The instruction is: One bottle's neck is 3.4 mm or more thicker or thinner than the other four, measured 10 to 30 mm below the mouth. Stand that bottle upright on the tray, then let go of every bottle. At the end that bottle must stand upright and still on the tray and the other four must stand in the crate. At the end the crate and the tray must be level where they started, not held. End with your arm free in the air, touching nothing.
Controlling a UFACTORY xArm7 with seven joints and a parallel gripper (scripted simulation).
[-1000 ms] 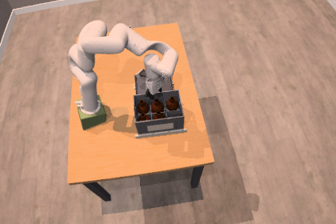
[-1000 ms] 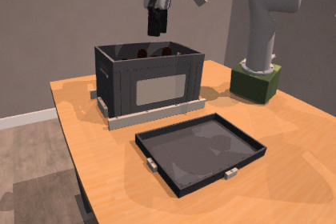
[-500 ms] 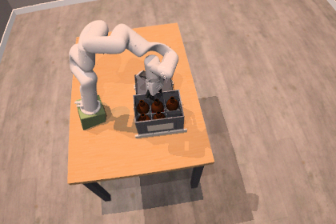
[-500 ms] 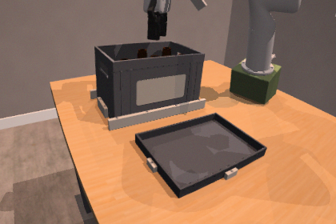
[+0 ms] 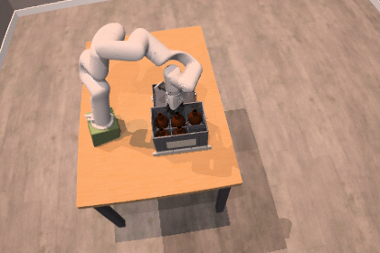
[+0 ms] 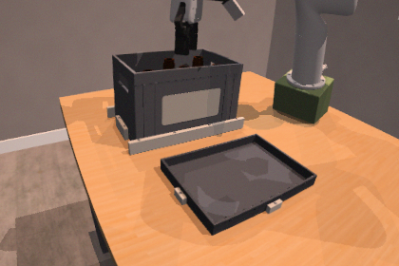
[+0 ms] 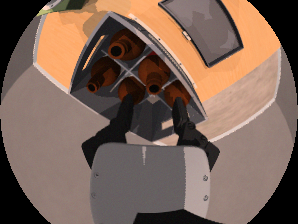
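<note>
Right now my hand is 13 cm above the crate and 4 cm to the left of it. Also, from my hand: dark tray 23 cm to the left, 20 cm below; then glass bottle 13 cm below, 9 cm ahead.
</note>
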